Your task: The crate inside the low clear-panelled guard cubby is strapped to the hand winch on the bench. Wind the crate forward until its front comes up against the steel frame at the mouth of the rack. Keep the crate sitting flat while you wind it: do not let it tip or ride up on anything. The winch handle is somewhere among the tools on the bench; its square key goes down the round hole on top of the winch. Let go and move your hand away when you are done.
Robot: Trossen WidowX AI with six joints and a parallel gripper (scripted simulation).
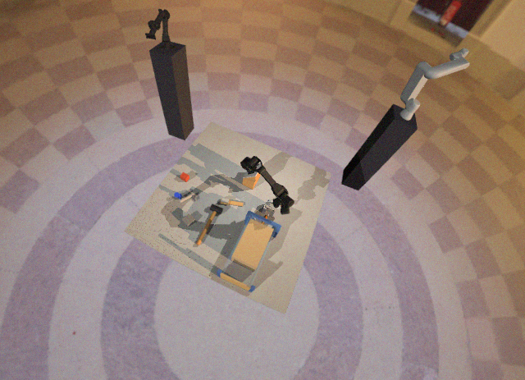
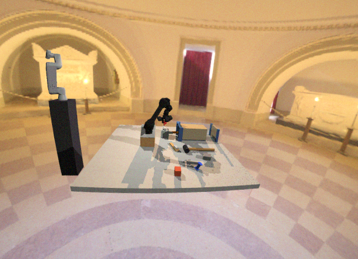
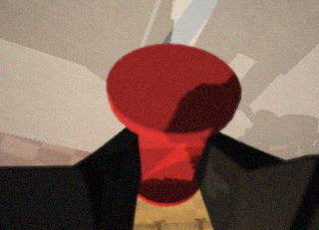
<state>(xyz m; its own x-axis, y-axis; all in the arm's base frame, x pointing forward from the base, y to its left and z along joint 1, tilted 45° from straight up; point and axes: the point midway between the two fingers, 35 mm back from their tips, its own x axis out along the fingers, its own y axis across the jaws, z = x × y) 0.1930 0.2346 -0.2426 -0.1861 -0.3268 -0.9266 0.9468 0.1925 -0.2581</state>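
The red-knobbed handle is 5 cm to the right of my gripper tip, 3 cm below it and 1 cm ahead of it. From my gripper tip the other things lie so: winch 12 cm to the right, 10 cm below, 1 cm behind; then red knob 2 cm to the right, 1 cm ahead; then frame 17 cm ahead, 13 cm to the right, 3 cm below.
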